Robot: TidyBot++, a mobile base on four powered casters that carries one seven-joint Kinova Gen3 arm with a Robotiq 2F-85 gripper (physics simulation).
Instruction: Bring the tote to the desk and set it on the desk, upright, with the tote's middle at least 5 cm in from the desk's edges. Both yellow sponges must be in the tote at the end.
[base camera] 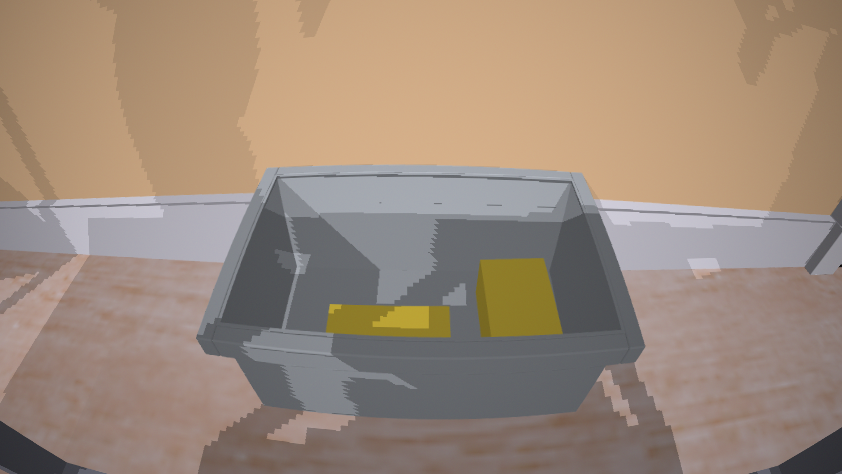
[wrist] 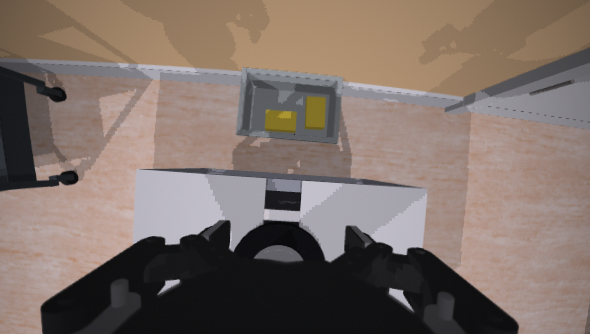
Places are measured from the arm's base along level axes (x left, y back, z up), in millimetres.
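Pixels of known places: gripper, fingertip midpoint: (wrist: 287, 236).
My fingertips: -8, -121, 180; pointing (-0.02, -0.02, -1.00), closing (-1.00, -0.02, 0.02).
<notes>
Ahead of a thing's pixels: the offset from my fingertips to its top centre, as dx, dy, dz. "spot": to the spot under its first point.
The grey tote {+9, -232, -456} (base camera: 424, 385) (wrist: 287, 137) stands upright on the floor close to the wall, in front of the base. One yellow sponge {-76, -237, -528} (base camera: 518, 297) (wrist: 315, 112) lies inside it on the right. The other yellow sponge {+37, -201, -528} (base camera: 388, 319) (wrist: 280, 120) lies inside near the front wall, left of the first; the two are apart. My gripper (wrist: 287, 236) is open and empty, above the white base, with the tote beyond the base's front edge in the wrist view. The desk does not show clearly in either view.
The tan wall (base camera: 424, 88) (wrist: 320, 40) with its white baseboard {spot: +329, -324, -531} (base camera: 153, 232) runs behind the tote. A dark piece of furniture with casters {spot: +799, -102, -415} (wrist: 17, 130) stands at the left. A white door (wrist: 560, 100) and its frame are at the right. The white base top (wrist: 200, 200) lies below the gripper.
</notes>
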